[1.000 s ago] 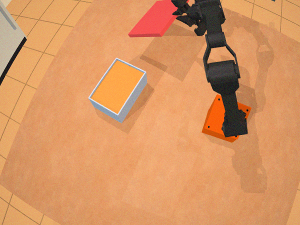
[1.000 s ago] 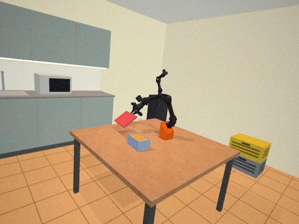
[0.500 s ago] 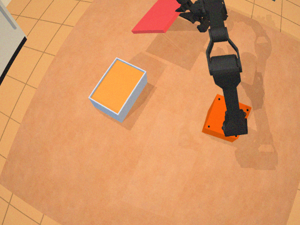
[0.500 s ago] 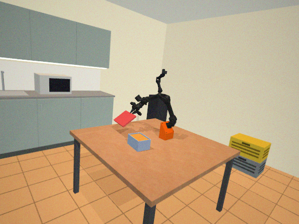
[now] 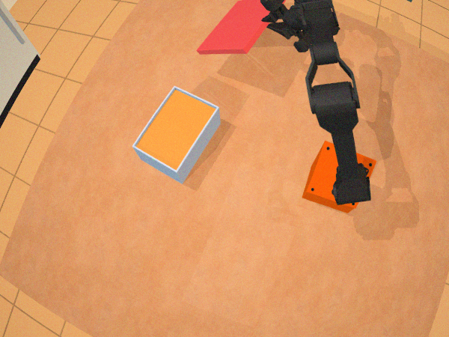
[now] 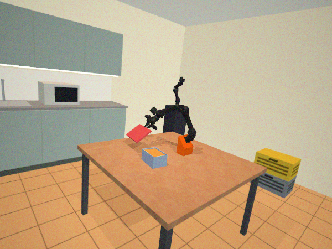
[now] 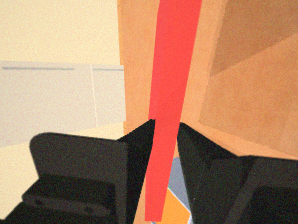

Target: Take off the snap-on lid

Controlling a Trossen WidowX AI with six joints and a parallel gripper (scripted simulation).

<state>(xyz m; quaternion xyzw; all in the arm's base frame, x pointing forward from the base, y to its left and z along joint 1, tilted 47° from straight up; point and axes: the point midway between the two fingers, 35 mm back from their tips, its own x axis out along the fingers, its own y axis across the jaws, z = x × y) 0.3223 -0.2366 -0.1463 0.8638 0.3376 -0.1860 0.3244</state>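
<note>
Now: the red lid 70 mm ahead of my gripper tip, 50 mm below it and 10 mm to the right of it. The rest, counted from my gripper tip: storage box 320 mm to the left, 170 mm below, 110 mm ahead.
</note>
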